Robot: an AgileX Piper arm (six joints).
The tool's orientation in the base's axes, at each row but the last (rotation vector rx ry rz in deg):
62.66, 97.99, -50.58
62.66, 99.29, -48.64
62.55, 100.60, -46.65
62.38, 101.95, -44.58
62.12, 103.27, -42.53
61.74, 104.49, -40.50
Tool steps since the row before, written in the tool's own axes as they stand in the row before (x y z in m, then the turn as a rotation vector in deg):
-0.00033, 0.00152, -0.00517, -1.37, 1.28, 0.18
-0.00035, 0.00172, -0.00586, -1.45, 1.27, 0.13
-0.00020, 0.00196, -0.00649, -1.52, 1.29, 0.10
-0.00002, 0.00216, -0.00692, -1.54, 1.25, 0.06
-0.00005, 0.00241, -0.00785, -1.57, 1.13, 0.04
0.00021, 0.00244, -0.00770, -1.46, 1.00, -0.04
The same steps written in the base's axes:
-0.00009, 0.00504, 0.00194, 1.53, -0.10, 1.09
-0.00022, 0.00565, 0.00233, 1.52, -0.09, 1.19
-0.00036, 0.00627, 0.00257, 1.55, -0.08, 1.26
-0.00052, 0.00669, 0.00274, 1.50, -0.07, 1.30
-0.00079, 0.00746, 0.00333, 1.39, -0.12, 1.34
-0.00095, 0.00735, 0.00321, 1.22, -0.07, 1.28

